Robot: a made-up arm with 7 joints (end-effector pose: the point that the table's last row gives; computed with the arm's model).
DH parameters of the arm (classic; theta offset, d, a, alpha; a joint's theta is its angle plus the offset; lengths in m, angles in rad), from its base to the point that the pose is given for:
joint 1: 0 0.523 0 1.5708
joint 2: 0 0.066 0 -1.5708
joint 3: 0 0.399 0.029 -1.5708
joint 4: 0 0.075 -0.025 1.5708
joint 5: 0 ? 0 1.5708
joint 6: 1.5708 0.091 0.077 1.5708
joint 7: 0 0.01 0 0
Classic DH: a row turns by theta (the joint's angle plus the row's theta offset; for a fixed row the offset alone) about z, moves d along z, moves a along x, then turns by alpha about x.
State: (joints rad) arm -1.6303 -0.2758 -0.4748 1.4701 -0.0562 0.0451 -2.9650
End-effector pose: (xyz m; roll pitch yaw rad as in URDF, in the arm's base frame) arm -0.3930 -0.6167 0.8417 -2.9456 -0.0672 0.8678
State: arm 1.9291 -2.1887 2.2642 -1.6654 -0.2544 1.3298 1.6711
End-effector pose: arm 0.4115 0.1657 0.1386 -2.3974 0.5353 -2.0886
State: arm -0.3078 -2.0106 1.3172 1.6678 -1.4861 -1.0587 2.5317
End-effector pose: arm 0.4803 0.3529 0.1959 1.8417 -0.3834 -0.4827
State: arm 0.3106 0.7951 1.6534 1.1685 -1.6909 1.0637 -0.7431
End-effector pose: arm -0.7350 0.1951 0.8878 0.0562 0.9581 1.9395
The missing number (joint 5, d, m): 0.501
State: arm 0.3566 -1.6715 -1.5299 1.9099 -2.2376 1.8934 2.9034
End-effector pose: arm 0.4408 -0.4351 0.2839 1.8394 -0.5138 -0.3494
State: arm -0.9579 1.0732 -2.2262 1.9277 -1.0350 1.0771 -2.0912
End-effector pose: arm -0.7265 0.0200 0.4256 2.7837 0.0484 -0.5425
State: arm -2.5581 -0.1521 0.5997 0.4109 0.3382 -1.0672 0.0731
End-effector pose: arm -0.2463 -0.3046 1.3308 -2.8886 0.0012 -1.7401
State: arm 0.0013 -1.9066 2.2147 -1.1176 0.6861 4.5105 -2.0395
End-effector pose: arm 0.5922 -0.3835 0.1312 0.9550 -0.2983 -2.4220
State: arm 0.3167 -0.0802 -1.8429 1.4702 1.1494 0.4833 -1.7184
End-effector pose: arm 0.0924 -0.6558 0.9435 2.2481 -0.9504 0.4615
